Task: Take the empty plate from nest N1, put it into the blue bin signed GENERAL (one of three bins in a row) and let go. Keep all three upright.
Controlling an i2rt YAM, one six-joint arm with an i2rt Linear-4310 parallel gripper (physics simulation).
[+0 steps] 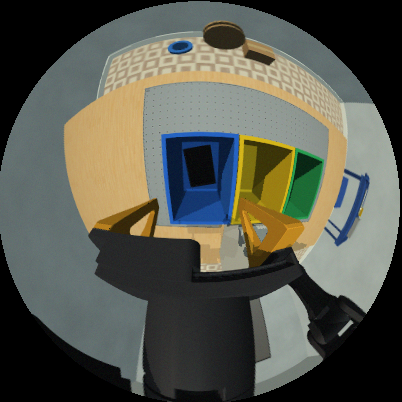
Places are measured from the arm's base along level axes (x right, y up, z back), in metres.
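Pixels of known places: gripper, fingertip midpoint: (198,202).
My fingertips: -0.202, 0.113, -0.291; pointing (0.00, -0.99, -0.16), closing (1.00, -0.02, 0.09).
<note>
Behind a point stands the place of what it marks, as x, y, z.
The black plate (199,166) {-0.202, -0.133, -0.289} lies at the bottom of the blue bin (199,135) {-0.194, 0.030, -0.369}, turned slightly, with blue floor showing around it. The blue bin stands upright at the left of the row. The yellow bin (292,176) {0.002, 0.031, -0.293} and the green bin (289,218) stand upright to its right. My gripper (198,202) {-0.202, 0.113, -0.291} is open with its orange fingers wide apart and nothing between them. It is above and near the front side of the blue bin, apart from the plate. The GENERAL sign and nest N1 cannot be made out.
The bins stand on a grey perforated board (200,105) {-0.180, -0.149, -0.491} on a wooden table (105,155) {-0.582, -0.162, -0.402}. Behind it, a patterned surface holds a blue ring-shaped dish (180,44), a dark round object (224,37) and a brown block (258,53). A blue-framed cart (358,207) stands at the right.
</note>
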